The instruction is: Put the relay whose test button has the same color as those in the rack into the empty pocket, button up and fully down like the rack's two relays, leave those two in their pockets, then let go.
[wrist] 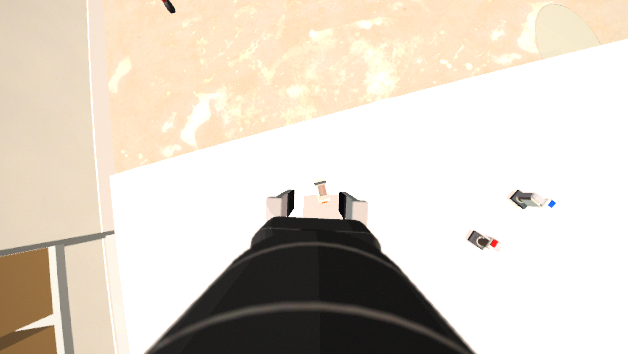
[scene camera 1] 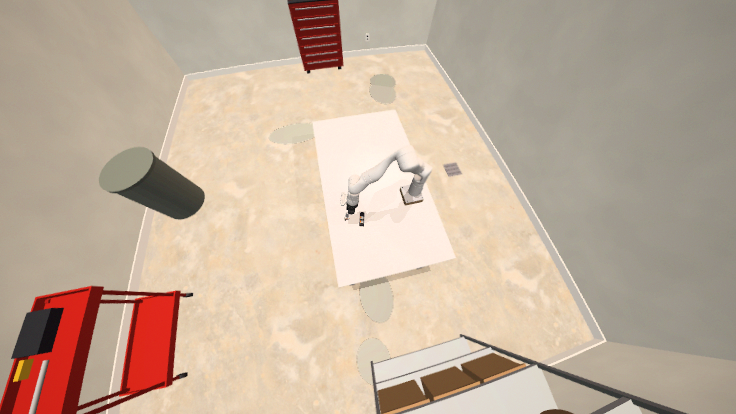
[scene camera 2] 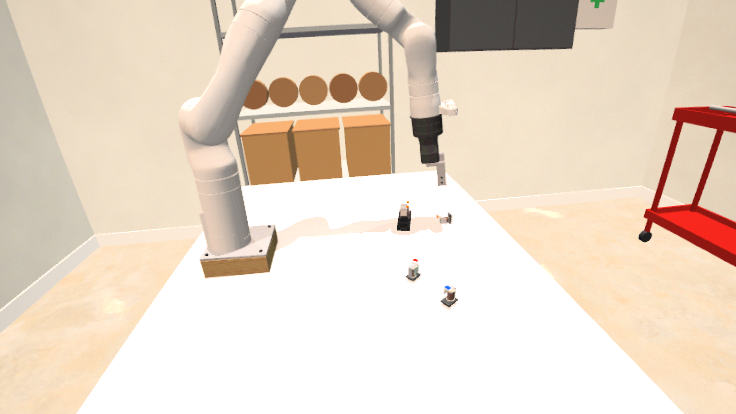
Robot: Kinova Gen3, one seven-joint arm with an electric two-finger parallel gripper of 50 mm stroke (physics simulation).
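Where they show: gripper, fingertip midpoint: (wrist: 316,200) (scene camera 1: 347,213) (scene camera 2: 441,180); arm's base at its link origin: (scene camera 1: 414,191) (scene camera 2: 231,242).
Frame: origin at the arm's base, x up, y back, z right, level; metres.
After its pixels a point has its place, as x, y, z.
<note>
The orange-button relay (scene camera 2: 445,218) {-0.032, -0.540, -0.120} (wrist: 322,190) {-0.024, -0.540, -0.130} lies on its side on the table, its dark base pointing away from the rack. The black rack (scene camera 2: 403,225) {-0.034, -0.422, -0.099} (scene camera 1: 361,224) stands beside it; its relays (scene camera 2: 404,210) {-0.010, -0.430, -0.141} with orange buttons stand upright in the far part, and the near end in the second scene view is bare black. The rack does not show in the wrist view. My gripper (wrist: 316,200) {0.074, -0.530, -0.135} (scene camera 2: 441,177) {0.074, -0.530, -0.135} is open and empty, above the lying relay, which shows between and beyond the fingers in the wrist view. A red-button relay (scene camera 2: 412,270) {-0.018, -0.410, 0.131} (wrist: 481,240) {-0.021, -0.421, 0.103} and a blue-button relay (scene camera 2: 449,295) {-0.018, -0.464, 0.217} (wrist: 528,199) {-0.017, -0.472, 0.186} stand upright.
The white table (scene camera 1: 391,242) {-0.051, -0.248, -0.355} (scene camera 2: 308,334) {-0.051, -0.209, 0.257} carries the arm's wooden base block (scene camera 2: 236,266) {-0.027, -0.026, 0.064}. The lying relay is near the table's long edge. A red cart (scene camera 2: 689,218), a shelf rack (scene camera 2: 308,109) and a dark green cylinder (scene camera 1: 169,187) stand off the table.
</note>
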